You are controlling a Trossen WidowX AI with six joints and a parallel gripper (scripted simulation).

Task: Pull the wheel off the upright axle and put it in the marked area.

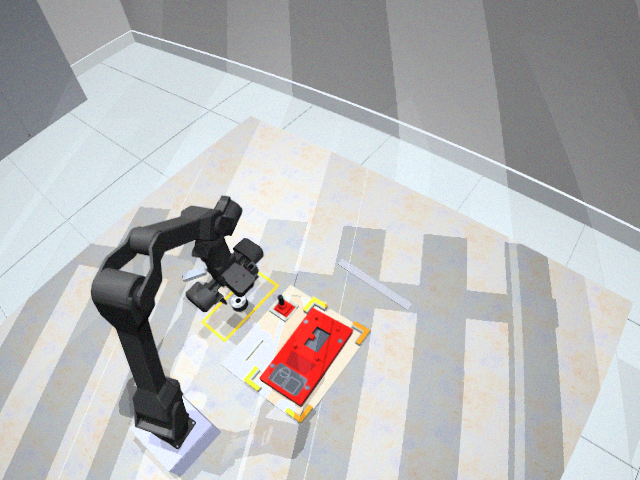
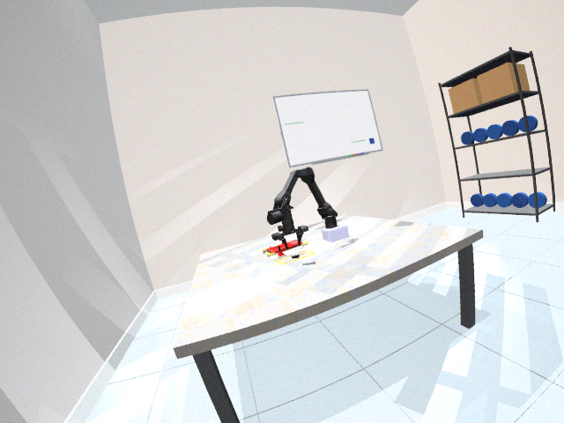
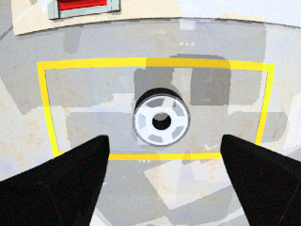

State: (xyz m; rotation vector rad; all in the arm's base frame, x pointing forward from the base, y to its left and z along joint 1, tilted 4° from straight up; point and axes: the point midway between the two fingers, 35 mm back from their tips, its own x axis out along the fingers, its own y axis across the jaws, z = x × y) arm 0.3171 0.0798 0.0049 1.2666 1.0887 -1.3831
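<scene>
Right now the wheel is 4 cm below my gripper tip. From my gripper tip the other things lie so: thin grey strip: 26 cm to the right, 19 cm ahead, 5 cm below.
</scene>
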